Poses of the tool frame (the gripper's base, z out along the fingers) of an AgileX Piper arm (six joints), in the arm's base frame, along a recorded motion.
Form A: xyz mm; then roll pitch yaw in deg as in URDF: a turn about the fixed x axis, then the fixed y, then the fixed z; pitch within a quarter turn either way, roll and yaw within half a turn.
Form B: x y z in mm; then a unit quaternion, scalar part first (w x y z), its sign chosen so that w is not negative. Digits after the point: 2 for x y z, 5 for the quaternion.
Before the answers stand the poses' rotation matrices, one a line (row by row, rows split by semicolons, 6 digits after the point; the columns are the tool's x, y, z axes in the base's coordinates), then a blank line. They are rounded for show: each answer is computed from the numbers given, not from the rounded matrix.
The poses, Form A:
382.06 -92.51 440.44 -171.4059 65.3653 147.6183
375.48 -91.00 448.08 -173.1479 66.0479 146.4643
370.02 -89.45 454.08 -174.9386 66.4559 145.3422
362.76 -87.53 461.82 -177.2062 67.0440 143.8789
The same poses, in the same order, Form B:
-0.352014 0.644254 0.678987; 0.223237 0.762271 -0.607543; -0.908984 -0.062289 -0.412151
-0.338395 0.639394 0.690409; 0.224282 0.767352 -0.600723; -0.913885 -0.048435 -0.403073
-0.328577 0.632984 0.700976; 0.227159 0.773362 -0.591870; -0.916753 -0.035241 -0.397897
-0.315051 0.625047 0.714184; 0.229917 0.780355 -0.581536; -0.920805 -0.019010 -0.389561

382.06 -92.51 440.44 0.49953 0.27289 0.79474 -0.21071
375.48 -91.00 448.08 0.50643 0.27264 0.79196 -0.20492
370.02 -89.45 454.08 0.51159 0.27201 0.79054 -0.19832
362.76 -87.53 461.82 0.51859 0.27118 0.78819 -0.19048

